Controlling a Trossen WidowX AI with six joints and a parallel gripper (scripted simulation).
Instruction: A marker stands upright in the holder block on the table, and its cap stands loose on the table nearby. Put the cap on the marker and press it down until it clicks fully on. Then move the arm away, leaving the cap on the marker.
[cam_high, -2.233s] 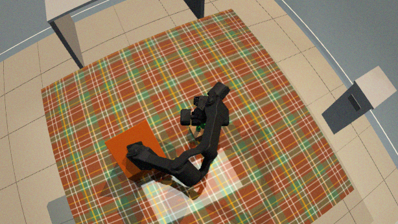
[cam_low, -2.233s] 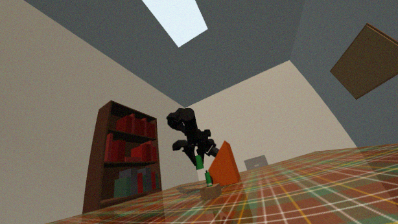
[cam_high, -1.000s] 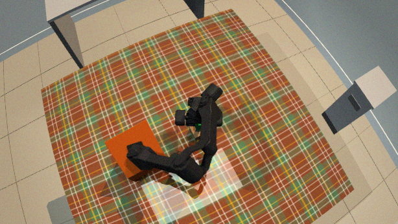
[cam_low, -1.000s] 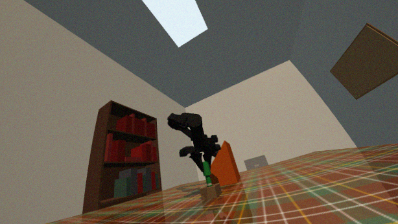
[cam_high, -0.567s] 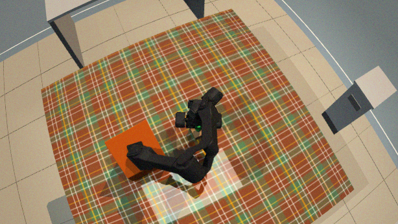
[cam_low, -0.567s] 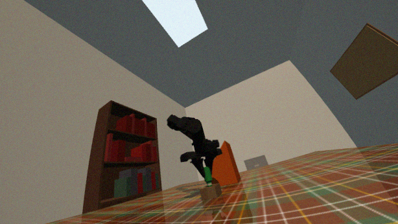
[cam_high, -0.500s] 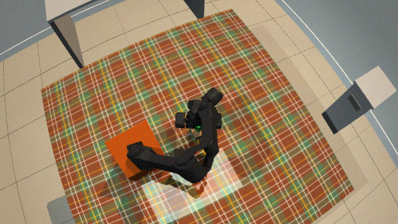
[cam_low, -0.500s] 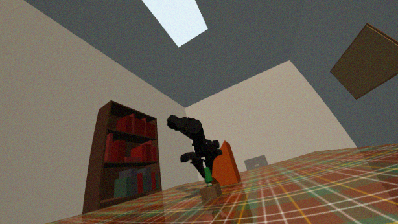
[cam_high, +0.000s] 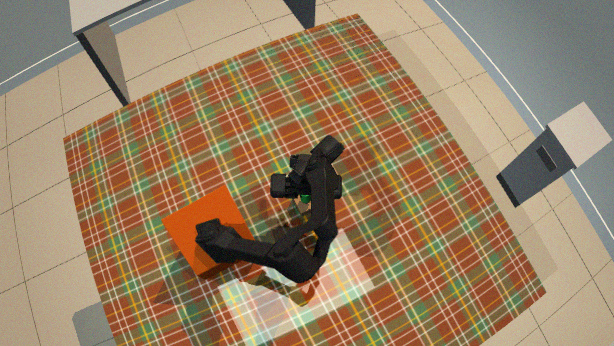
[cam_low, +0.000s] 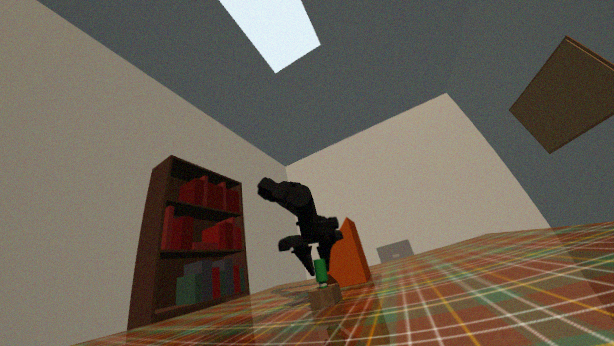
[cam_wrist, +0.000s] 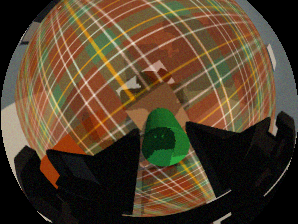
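Right now my gripper tip is 1 cm below the green cap. The rest, counted from my gripper tip: brown holder block: 5 cm below.
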